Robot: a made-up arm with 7 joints. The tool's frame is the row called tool.
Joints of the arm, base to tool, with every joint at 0 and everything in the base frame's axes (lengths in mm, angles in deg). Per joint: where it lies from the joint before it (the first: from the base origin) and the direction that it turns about. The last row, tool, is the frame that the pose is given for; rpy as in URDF.
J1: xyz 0 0 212 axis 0 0 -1
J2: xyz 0 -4.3 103.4 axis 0 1 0
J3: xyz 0 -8.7 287.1 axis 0 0 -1
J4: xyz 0 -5.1 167.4 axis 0 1 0
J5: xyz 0 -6.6 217 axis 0 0 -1
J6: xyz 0 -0.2 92 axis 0 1 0
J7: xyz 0 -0.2 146.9 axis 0 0 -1
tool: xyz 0 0 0 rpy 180 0 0
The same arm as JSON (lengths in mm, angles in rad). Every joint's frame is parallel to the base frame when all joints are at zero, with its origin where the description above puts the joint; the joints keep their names.
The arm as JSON. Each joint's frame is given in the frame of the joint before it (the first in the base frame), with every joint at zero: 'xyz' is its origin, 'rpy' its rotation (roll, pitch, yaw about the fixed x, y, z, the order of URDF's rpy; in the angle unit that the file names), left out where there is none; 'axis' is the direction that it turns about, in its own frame. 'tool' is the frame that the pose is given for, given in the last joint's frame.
{"units": {"length": "mm", "angle": "rad"}, "joints": [
  {"name": "J1", "type": "revolute", "origin": {"xyz": [0.0, 0.0, 212.0]}, "axis": "-z"},
  {"name": "J2", "type": "revolute", "origin": {"xyz": [0.0, -4.3, 103.4]}, "axis": "+y"},
  {"name": "J3", "type": "revolute", "origin": {"xyz": [0.0, -8.7, 287.1]}, "axis": "-z"},
  {"name": "J4", "type": "revolute", "origin": {"xyz": [0.0, -5.1, 167.4]}, "axis": "+y"},
  {"name": "J5", "type": "revolute", "origin": {"xyz": [0.0, -6.6, 217.0]}, "axis": "-z"},
  {"name": "J6", "type": "revolute", "origin": {"xyz": [0.0, -0.2, 92.0]}, "axis": "+y"},
  {"name": "J7", "type": "revolute", "origin": {"xyz": [0.0, -0.2, 146.9]}, "axis": "-z"}
], "tool": {"origin": {"xyz": [0.0, 0.0, 0.0], "rpy": [3.1416, 0.0, 0.0]}}}

